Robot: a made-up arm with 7 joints.
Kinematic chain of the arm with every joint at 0, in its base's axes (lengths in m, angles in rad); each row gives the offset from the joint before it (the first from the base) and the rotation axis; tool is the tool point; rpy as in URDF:
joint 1: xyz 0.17 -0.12 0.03 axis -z
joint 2: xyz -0.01 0.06 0 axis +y
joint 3: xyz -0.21 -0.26 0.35 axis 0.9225 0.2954 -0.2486
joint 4: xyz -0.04 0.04 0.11 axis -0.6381 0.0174 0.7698
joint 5: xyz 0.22 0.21 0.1 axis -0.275 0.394 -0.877
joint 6: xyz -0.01 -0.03 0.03 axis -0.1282 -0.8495 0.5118
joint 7: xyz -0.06 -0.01 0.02 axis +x
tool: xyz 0 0 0.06 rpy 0.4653 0.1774 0.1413
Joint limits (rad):
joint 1: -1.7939..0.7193
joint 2: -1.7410..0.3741
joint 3: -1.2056..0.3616
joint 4: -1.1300..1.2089
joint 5: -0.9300..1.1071
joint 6: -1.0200..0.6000
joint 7: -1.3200..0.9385
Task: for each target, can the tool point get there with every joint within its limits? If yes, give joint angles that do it. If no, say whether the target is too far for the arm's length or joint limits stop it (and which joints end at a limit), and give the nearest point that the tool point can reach.
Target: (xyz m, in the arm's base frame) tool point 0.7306 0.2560 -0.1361
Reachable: no: joint limits stop it (at a limit: joint 1, joint 2, joint 3, joint 5) | nearest point 0.2505 0.1060 -0.2100 | short by 0.508 m
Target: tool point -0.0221 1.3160 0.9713
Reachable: no: too far | nearest point -0.0903 0.3502 0.4617 | short by 1.094 m
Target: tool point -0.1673 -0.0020 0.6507
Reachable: yes | joints 0.3629 -0.5199 0.0553 -0.1288 0.5382 -0.6608 -0.3465
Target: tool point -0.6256 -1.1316 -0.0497
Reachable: no: too far | nearest point -0.3303 -0.7561 -0.0199 | short by 0.479 m
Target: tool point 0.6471 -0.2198 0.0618
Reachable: no: joint limits stop it (at a limit: joint 1, joint 3, joint 4, joint 5, joint 6, joint 7) | nearest point 0.6830 -0.4740 0.1040 | short by 0.260 m
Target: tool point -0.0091 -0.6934 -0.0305
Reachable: yes | joints -1.3267 -1.4224 -0.5362 -0.2356 -0.3352 0.3389 0.4251
